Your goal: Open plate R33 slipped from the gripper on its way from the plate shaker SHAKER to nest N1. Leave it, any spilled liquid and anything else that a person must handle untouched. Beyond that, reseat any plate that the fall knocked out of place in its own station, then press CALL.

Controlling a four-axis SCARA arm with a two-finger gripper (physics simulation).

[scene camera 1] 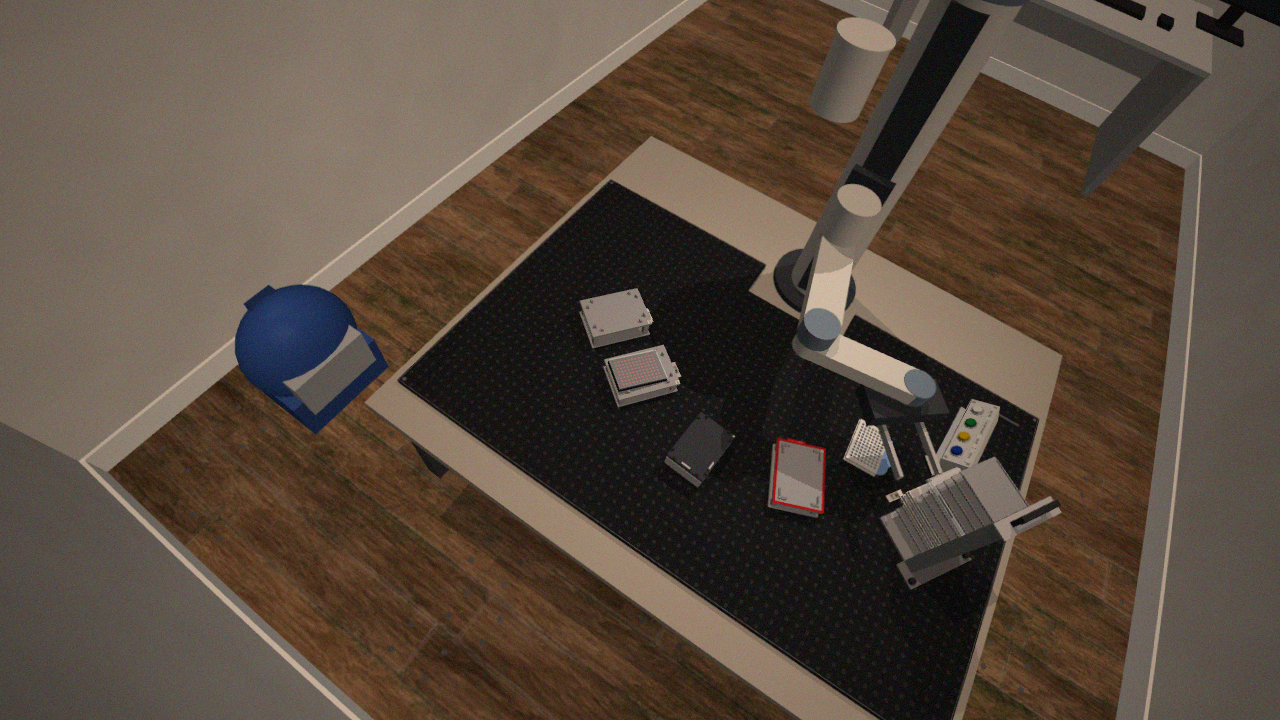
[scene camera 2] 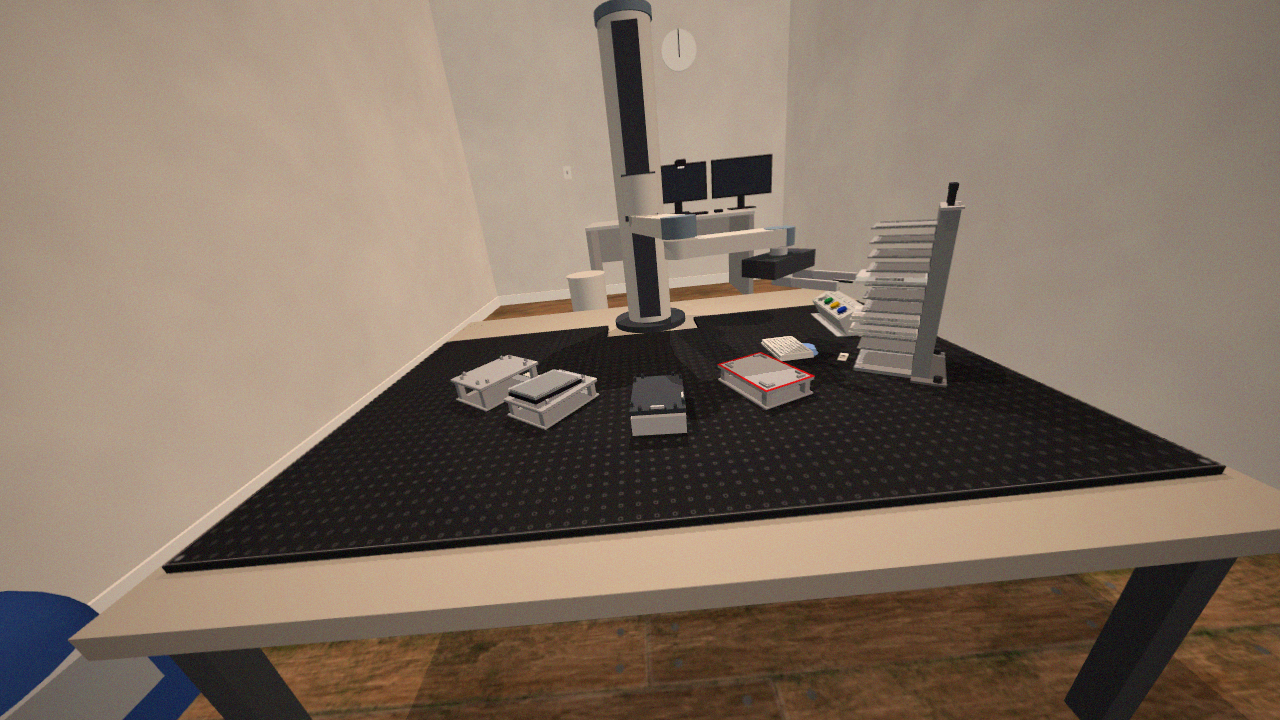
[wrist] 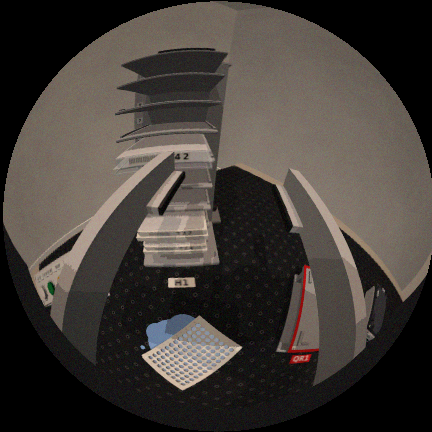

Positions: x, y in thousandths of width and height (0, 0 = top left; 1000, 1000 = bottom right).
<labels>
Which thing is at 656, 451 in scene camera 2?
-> A button box.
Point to a button box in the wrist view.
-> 117, 631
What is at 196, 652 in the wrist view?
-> My gripper.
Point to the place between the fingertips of my gripper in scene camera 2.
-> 662, 391
</labels>
